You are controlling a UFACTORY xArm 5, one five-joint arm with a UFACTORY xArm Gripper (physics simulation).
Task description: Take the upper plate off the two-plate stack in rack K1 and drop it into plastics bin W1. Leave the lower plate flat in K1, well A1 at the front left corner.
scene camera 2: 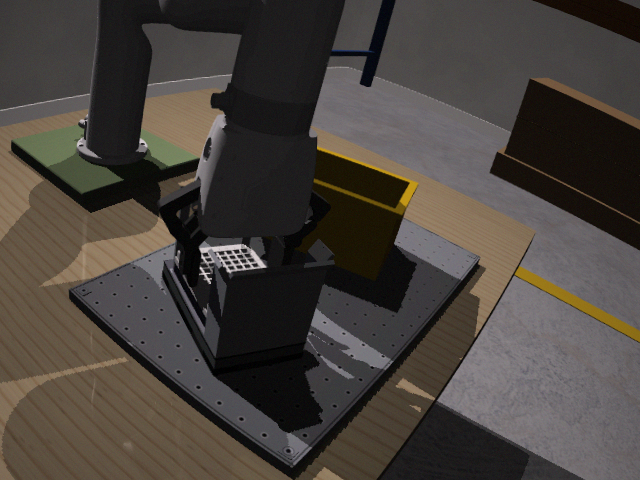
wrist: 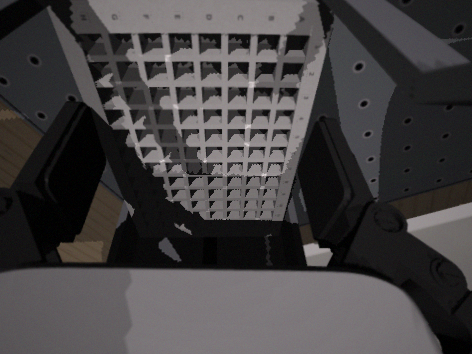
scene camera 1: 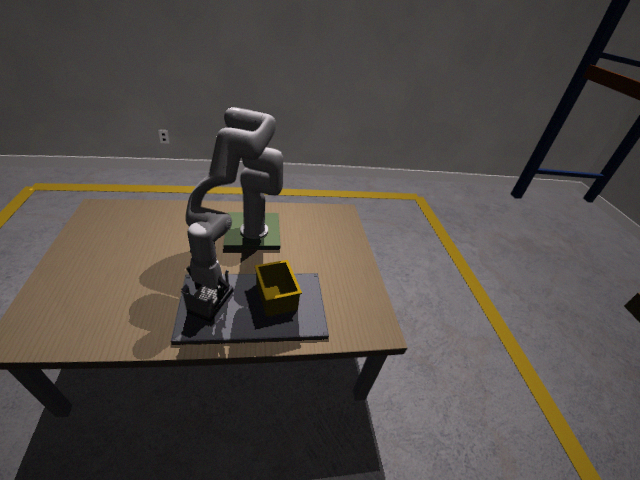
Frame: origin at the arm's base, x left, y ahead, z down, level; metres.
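Seen in the pictures: gripper, between the fingertips: (wrist: 205, 138) (scene camera 1: 209, 292); arm's base, origin of its link: (scene camera 2: 111, 150) (scene camera 1: 254, 230).
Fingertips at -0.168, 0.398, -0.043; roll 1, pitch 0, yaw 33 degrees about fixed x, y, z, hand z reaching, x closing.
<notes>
Offsets run from my fingertips to a thing's top centre, as dx, dy, dz. Level surfaces: height alone.
The upper plate {-0.006, +0.009, -0.002} (scene camera 1: 207, 295) (scene camera 2: 238, 258) (wrist: 214, 109), a pale plate with a grid of square wells and printed letters along one edge, lies in dark grey rack K1 {-0.002, +0.004, -0.070} (scene camera 1: 199, 307) (scene camera 2: 263, 310). The lower plate cannot be told apart beneath it; the rack wall and shadow hide it. My gripper (scene camera 1: 207, 288) (scene camera 2: 240, 262) (wrist: 205, 138) is open over the rack, with its dark fingers wide apart on opposite sides of the plate. In the wrist view a gap shows between the plate and the right finger. Yellow bin W1 {+0.238, -0.005, -0.050} (scene camera 1: 281, 304) (scene camera 2: 351, 227) stands upright beside the rack; its floor is partly shadowed.
Rack and bin stand on a grey perforated board (scene camera 1: 312, 322) (scene camera 2: 124, 310) (wrist: 365, 85) on the wooden table {dz +0.063} (scene camera 1: 356, 289) (scene camera 2: 46, 330). The bin's high walls rise close to the gripper's right side in scene camera 2. The arm's green base plate (scene camera 1: 271, 222) (scene camera 2: 41, 147) lies behind.
</notes>
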